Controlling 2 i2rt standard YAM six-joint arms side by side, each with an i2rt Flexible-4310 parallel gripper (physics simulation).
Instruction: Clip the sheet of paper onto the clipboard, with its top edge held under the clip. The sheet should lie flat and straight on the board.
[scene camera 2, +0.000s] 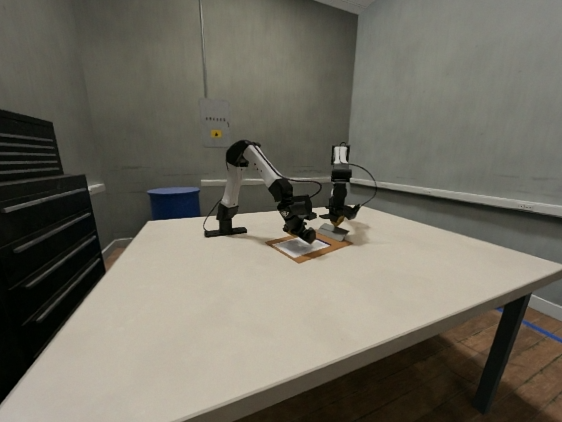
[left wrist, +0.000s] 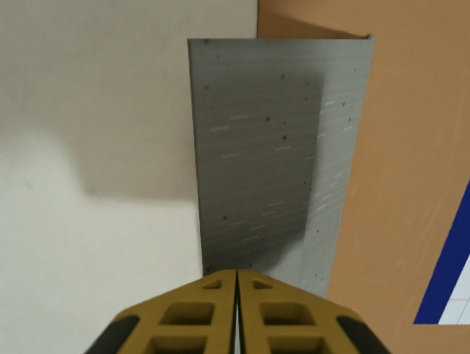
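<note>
The brown clipboard lies on the table with its grey metal clip at the right end in the scene view. The white sheet lies on the board. Its dark blue top band is apart from the clip, with bare brown board between them, and looks tilted to the clip's edge in the left wrist view. My left gripper is shut, with its fingertips over the clip's plate. My right gripper is low over the sheet and hides part of it; its fingers are not clear.
The two arms stand close together around the clipboard, the right arm's base at the table's back left. A blue bin stands behind the table. A black drawer cabinet stands left of the table.
</note>
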